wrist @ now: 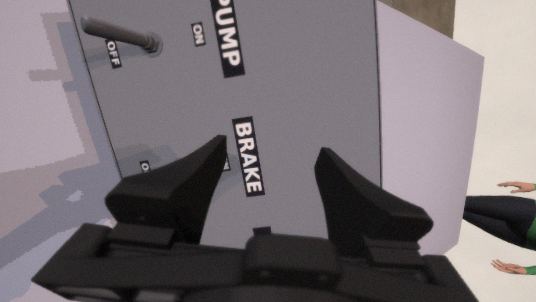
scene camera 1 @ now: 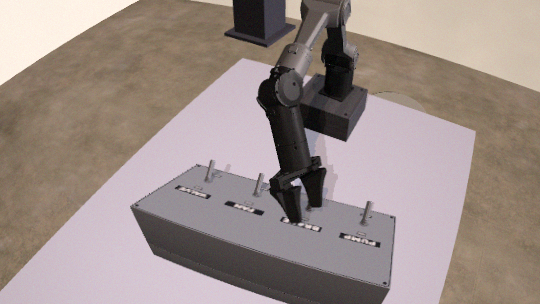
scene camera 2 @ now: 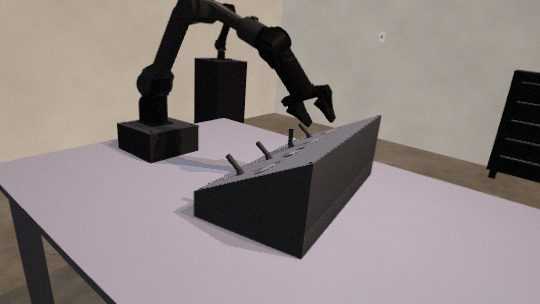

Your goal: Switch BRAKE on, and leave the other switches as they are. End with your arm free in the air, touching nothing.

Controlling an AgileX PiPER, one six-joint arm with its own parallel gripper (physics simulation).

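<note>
The grey switch panel [scene camera 1: 320, 250] [scene camera 2: 250, 215] [wrist: 310, 75] carries the BRAKE label [scene camera 1: 314, 228] [wrist: 248, 157]. The BRAKE lever [scene camera 2: 290, 138] stands nearly upright in scene camera 2; the fingers mostly hide it in scene camera 1, and it does not show in the wrist view. The PUMP lever [scene camera 1: 367, 213] [scene camera 2: 304, 131] [wrist: 120, 31], FAN lever [scene camera 1: 259, 185] [scene camera 2: 263, 150] and VALVE lever [scene camera 1: 210, 171] [scene camera 2: 233, 164] lean to the OFF side. My gripper [scene camera 1: 306, 214] [scene camera 2: 321, 123] [wrist: 272, 152] is open and empty over the BRAKE area. I cannot tell whether a finger touches the lever.
The panel rests on the pale table [scene camera 1: 200, 120] [scene camera 2: 425, 240], its high edge away from the arm's base block [scene camera 1: 332, 117] [scene camera 2: 157, 141]. A dark pedestal [scene camera 1: 257, 22] [scene camera 2: 220, 90] stands beyond the table. A person [wrist: 500, 217] shows at the right of the wrist view.
</note>
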